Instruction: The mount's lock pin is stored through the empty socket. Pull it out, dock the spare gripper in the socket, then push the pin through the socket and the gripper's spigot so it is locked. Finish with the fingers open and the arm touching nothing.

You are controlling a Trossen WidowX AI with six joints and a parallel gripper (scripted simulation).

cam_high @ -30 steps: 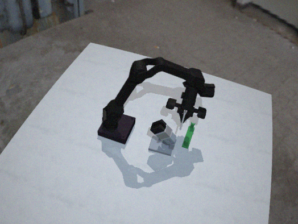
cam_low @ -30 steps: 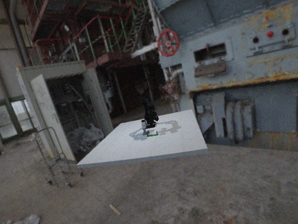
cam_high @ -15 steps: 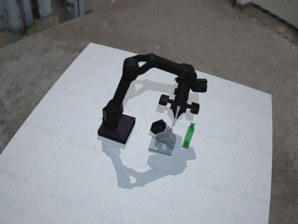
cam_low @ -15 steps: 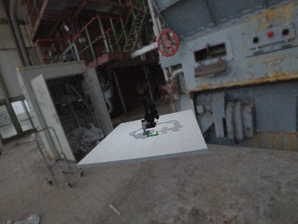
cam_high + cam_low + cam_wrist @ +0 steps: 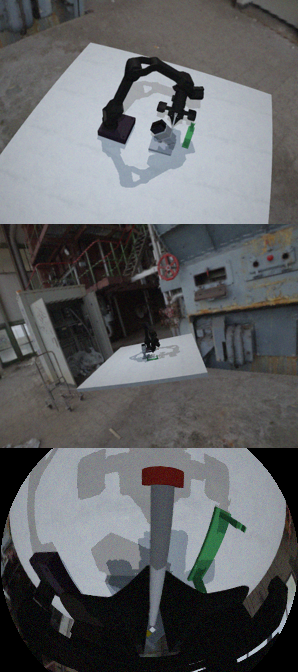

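Now: the grey mount 100 mm to the right of my gripper tip and 10 mm ahead of it. From my gripper tip the other things lie so: green block: 90 mm ahead, 30 mm below; then spare gripper: 110 mm to the right, 60 mm above, 20 mm behind.
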